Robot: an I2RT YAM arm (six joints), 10 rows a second.
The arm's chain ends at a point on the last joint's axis. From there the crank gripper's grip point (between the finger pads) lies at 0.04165 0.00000 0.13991 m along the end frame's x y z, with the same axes.
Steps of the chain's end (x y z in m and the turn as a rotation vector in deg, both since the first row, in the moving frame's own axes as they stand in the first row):
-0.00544, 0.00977, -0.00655, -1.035, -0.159, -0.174
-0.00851, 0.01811, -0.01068, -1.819, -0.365, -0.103
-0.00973, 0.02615, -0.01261, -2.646, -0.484, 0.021
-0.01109, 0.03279, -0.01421, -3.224, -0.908, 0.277
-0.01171, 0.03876, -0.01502, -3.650, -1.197, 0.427
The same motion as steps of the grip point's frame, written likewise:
-0.00582, 0.01217, -0.00646, -1.035, -0.159, -0.174
-0.00940, 0.02248, -0.01049, -1.819, -0.365, -0.103
-0.01091, 0.03263, -0.01241, -2.646, -0.484, 0.021
-0.01333, 0.04087, -0.01379, -3.224, -0.908, 0.277
-0.01467, 0.04799, -0.01447, -3.650, -1.197, 0.427

